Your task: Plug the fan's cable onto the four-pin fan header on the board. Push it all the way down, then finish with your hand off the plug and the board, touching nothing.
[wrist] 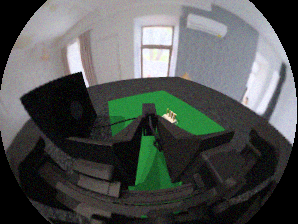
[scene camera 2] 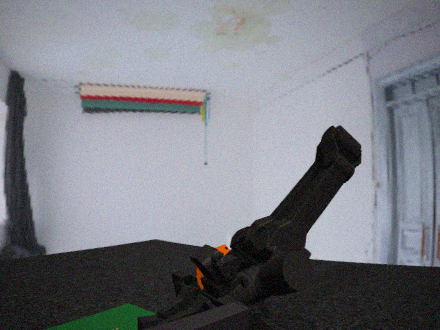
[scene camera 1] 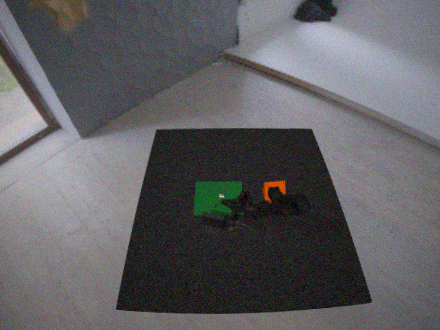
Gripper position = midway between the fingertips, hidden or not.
Observation:
In view: my gripper (wrist: 149, 118) and a green board (wrist: 189, 118).

